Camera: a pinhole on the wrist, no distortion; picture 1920 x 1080 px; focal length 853.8 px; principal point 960.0 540.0 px. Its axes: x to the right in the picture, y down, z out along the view. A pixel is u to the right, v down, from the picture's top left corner.
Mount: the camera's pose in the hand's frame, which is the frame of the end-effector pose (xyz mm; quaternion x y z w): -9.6 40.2 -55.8 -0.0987 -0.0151 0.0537 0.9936
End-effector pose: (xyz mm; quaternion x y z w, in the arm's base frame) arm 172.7 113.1 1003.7 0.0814 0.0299 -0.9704 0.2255
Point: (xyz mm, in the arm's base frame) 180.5 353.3 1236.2
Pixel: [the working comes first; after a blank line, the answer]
In the camera's frame: -163.4 -287.5 211.5

outside the picture
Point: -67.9 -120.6 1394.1
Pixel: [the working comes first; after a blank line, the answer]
In the camera's frame: 270.8 -71.8 487.5

1434.2 414.2
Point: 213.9 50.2 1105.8
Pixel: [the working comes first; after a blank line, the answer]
In the camera's frame: -10.5 2.3 160.2

904.2 552.2
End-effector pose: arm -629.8 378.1 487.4 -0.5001 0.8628 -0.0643 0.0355
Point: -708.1 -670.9 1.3
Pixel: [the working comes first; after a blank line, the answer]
In the camera's frame: 917.2 -625.9 473.9

outside the picture
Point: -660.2 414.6 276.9
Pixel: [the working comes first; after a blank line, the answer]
In the camera's frame: 1.3 -16.3 259.4

964.1 486.3
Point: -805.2 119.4 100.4
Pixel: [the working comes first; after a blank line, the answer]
In the camera's frame: 330.9 -80.5 422.2

1629.3 377.1
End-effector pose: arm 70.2 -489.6 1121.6 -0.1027 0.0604 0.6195 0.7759
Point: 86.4 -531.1 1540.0
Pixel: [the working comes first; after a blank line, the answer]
In the camera's frame: -120.1 -174.7 428.4

720.7 191.9
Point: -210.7 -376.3 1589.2
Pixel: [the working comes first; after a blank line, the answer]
In the camera's frame: -14.7 109.4 579.5

938.4 701.2
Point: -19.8 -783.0 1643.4
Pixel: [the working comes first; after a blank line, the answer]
In the camera's frame: -398.7 -113.5 492.2

268.4 343.0
